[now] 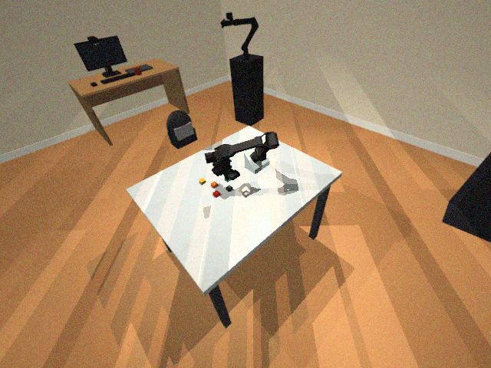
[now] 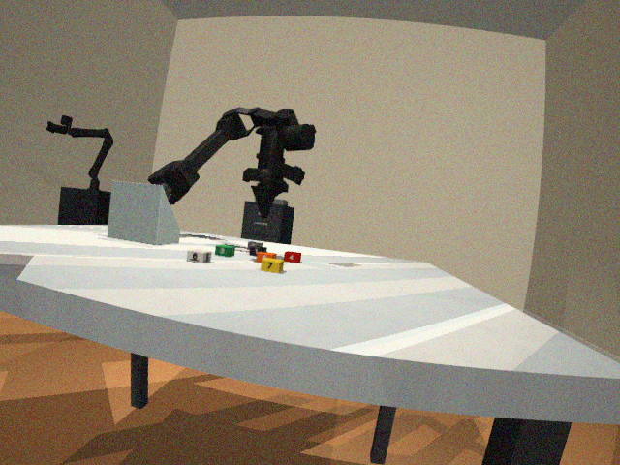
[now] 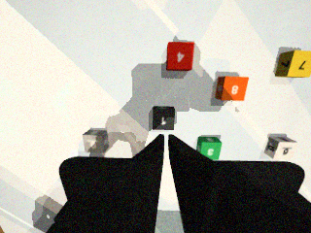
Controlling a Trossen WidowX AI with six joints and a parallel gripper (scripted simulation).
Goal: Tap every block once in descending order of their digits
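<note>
Now: the black block 8 cm below my gripper tip. From my gripper tip the other things lie so: orange block 3 cm ahead, 10 cm to the right, 8 cm below; red block 8 cm ahead, 3 cm to the right, 8 cm below; green block 6 cm behind, 7 cm to the right, 8 cm below.
</note>
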